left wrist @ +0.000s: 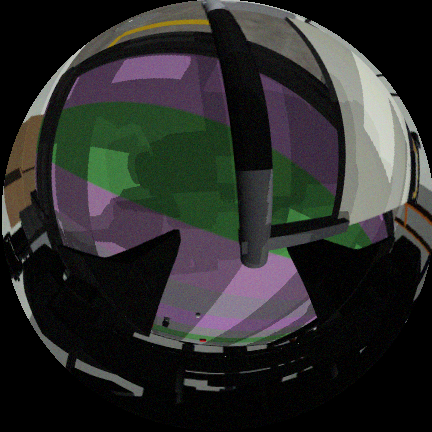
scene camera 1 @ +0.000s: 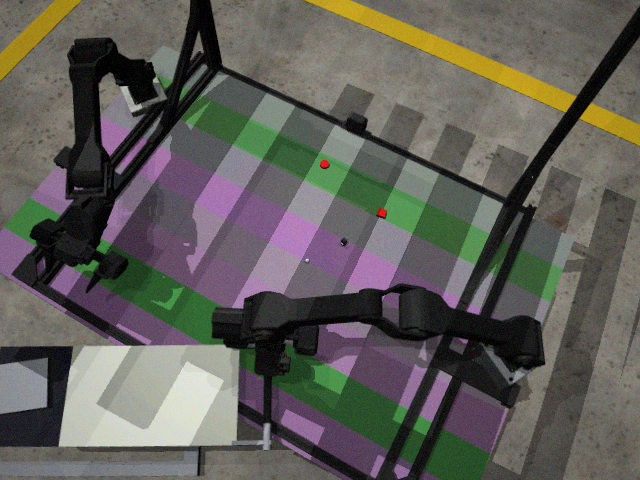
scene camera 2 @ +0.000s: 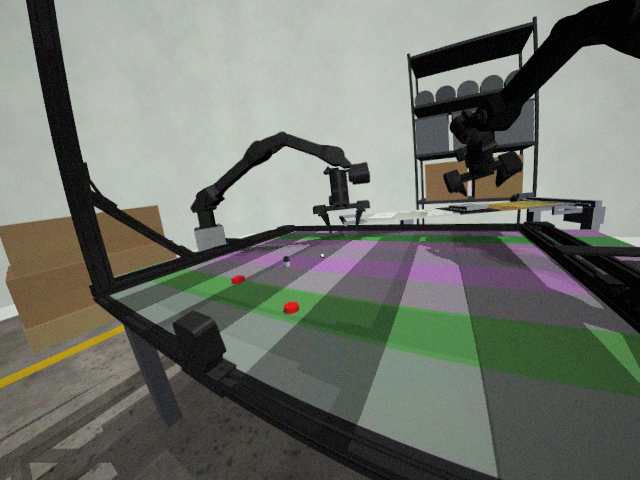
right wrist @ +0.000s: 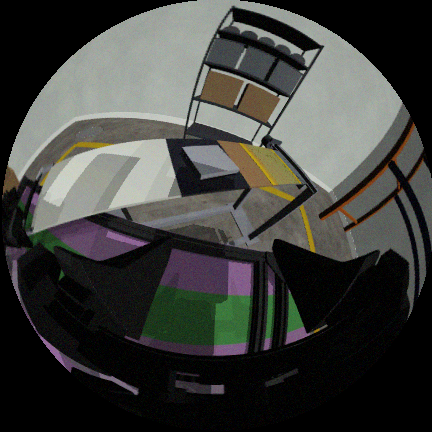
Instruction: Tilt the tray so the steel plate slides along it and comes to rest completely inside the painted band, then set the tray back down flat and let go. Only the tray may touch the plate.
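The long tray [scene camera 1: 211,413] [right wrist: 115,175] [left wrist: 357,125] lies beyond the table edge and looks about level. A grey steel plate [scene camera 1: 23,384] [right wrist: 212,161] lies on its dark stretch. In the right wrist view a brown strip and a yellow band [right wrist: 275,167] lie beyond the plate. A black handle bar with a grey end [scene camera 1: 266,403] [left wrist: 255,215] crosses the near end. My left gripper [scene camera 1: 266,356] [scene camera 2: 342,223] [left wrist: 232,234] is open, close to the bar's end; contact cannot be told. My right gripper [scene camera 1: 69,263] [scene camera 2: 481,188] [right wrist: 223,243] is open and empty, apart from the tray.
A red disc [scene camera 1: 324,164] [scene camera 2: 291,307], red block [scene camera 1: 381,212] [scene camera 2: 237,279], small dark piece [scene camera 1: 343,241] [scene camera 2: 286,260] and white ball [scene camera 1: 307,260] [scene camera 2: 322,255] are on the striped table. Black frame rails edge it; a black box [scene camera 1: 356,122] [scene camera 2: 199,338] sits on one.
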